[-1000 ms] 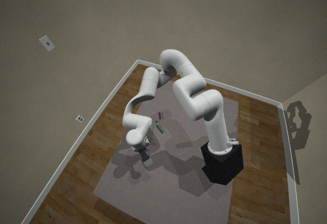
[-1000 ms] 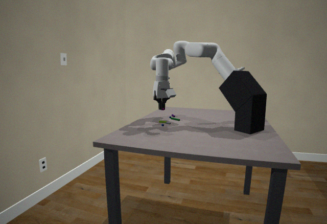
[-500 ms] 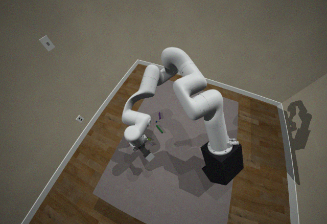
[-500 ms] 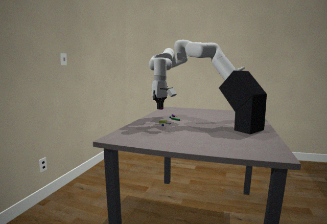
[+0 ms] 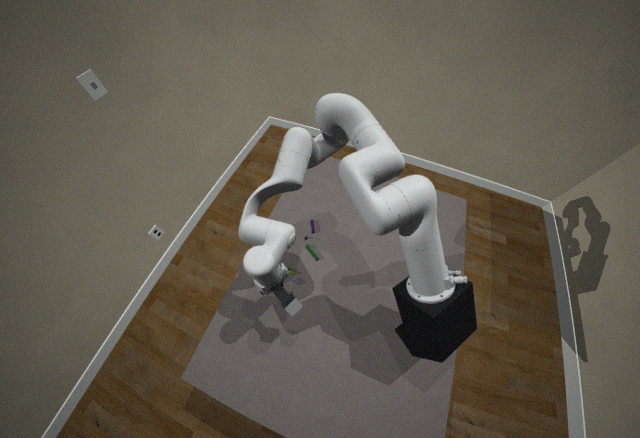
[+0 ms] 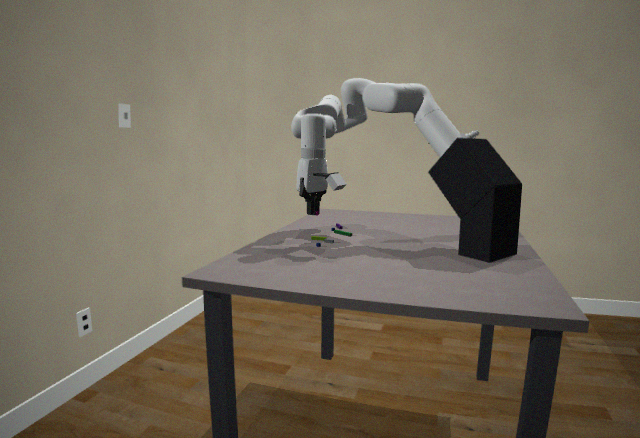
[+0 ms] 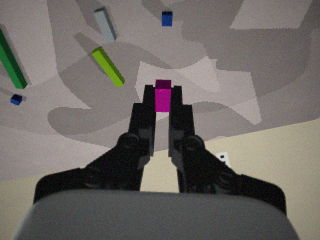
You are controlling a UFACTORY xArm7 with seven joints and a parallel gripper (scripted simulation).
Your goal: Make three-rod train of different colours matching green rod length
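The grey rod is 50 mm behind my hand, 40 mm to the right of it and 110 mm below it. From my hand the other things lie so: magenta rod (10 mm behind, 20 mm below); then green rod (100 mm behind, 160 mm to the right, 110 mm below); then lime rod (20 mm behind, 70 mm to the right, 110 mm below).
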